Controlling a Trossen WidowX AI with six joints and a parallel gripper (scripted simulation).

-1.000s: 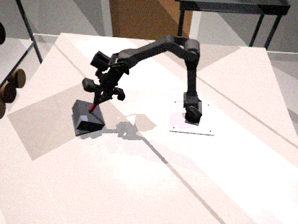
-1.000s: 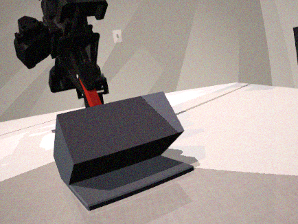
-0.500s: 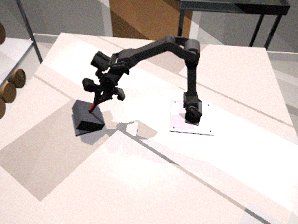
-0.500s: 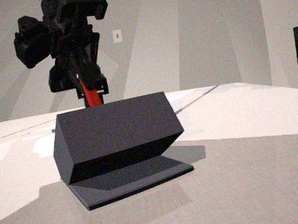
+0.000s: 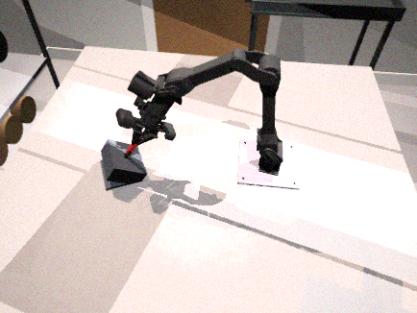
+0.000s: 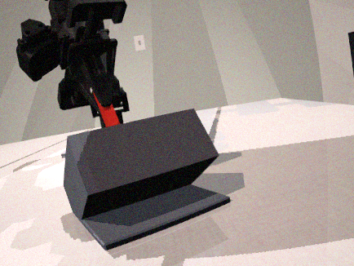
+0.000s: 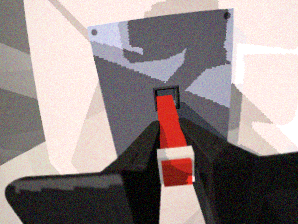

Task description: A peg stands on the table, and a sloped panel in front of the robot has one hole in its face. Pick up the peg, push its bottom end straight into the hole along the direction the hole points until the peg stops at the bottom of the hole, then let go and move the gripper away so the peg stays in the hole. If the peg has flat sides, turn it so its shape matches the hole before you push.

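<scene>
Now: the grey sloped panel 3 cm ahead of my gripper tip, 3 cm to the left of it and 7 cm below it. From my gripper tip the other things lie so: thin base plate: 5 cm ahead, 4 cm to the left, 10 cm below; red square peg: 1 cm behind, 1 cm above.
</scene>
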